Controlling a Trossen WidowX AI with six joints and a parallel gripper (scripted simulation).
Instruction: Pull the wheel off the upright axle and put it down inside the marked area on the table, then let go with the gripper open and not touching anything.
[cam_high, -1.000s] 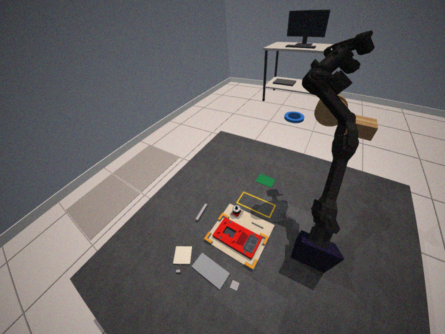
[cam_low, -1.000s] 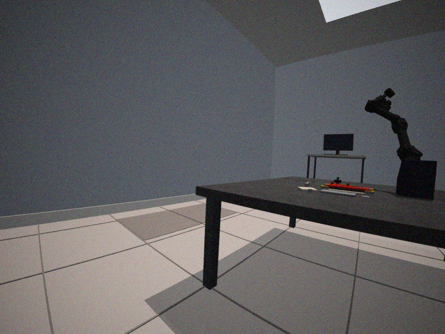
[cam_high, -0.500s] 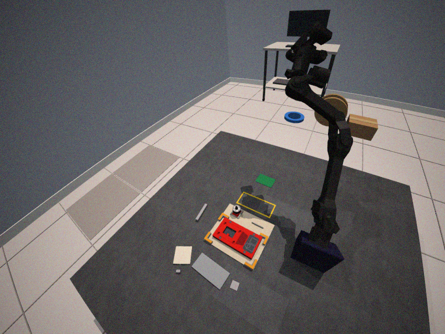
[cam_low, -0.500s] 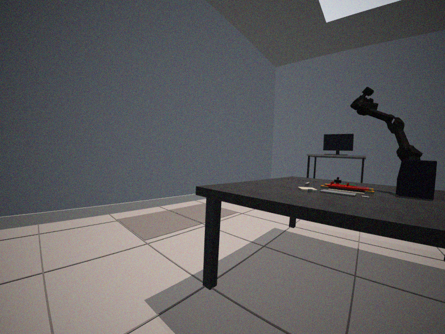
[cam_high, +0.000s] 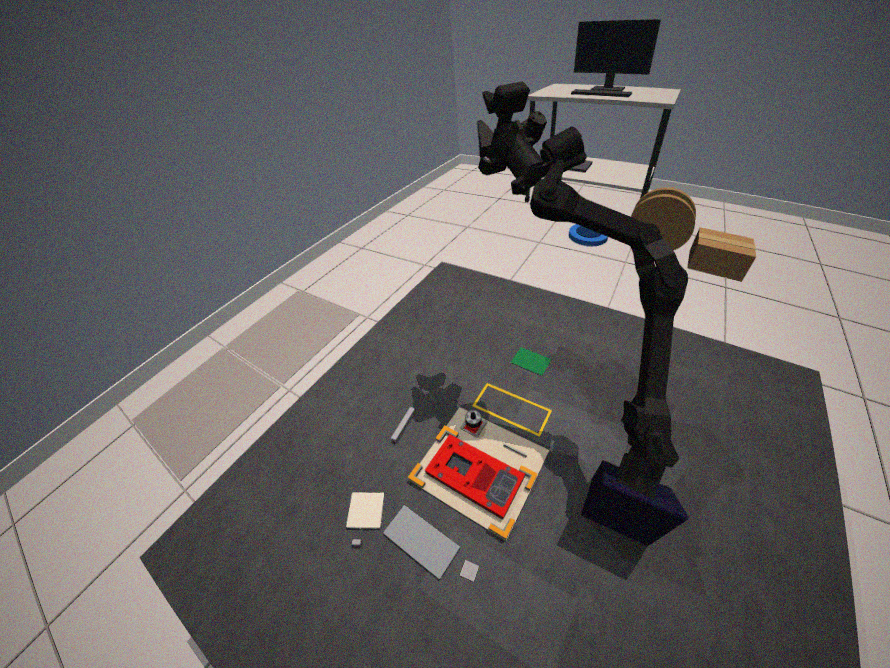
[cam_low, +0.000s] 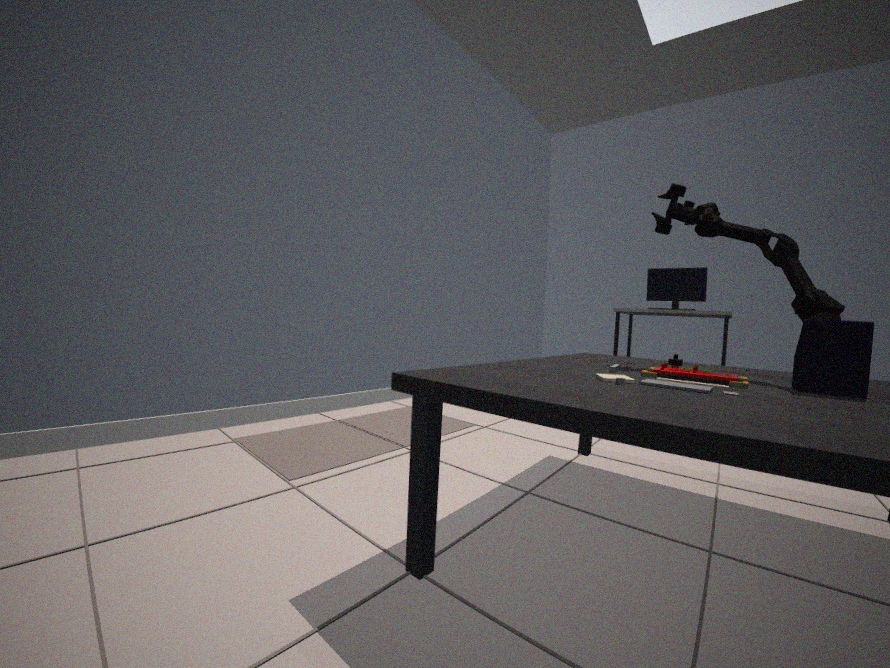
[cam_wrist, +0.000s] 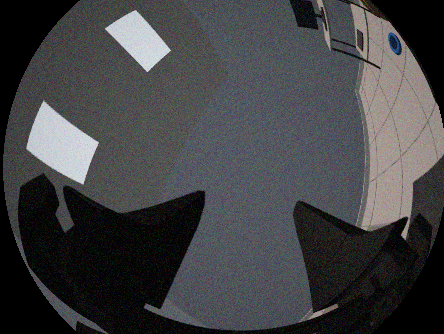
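The wheel lies 590 mm below my gripper tip, 320 mm to the left of it and 170 mm behind it. Also, from my gripper tip: grey bar (620 mm below, 420 mm to the left, 20 mm behind); upright axle (600 mm below, 320 mm to the left, 170 mm behind); green patch (630 mm below, 190 mm behind, 40 mm to the left).
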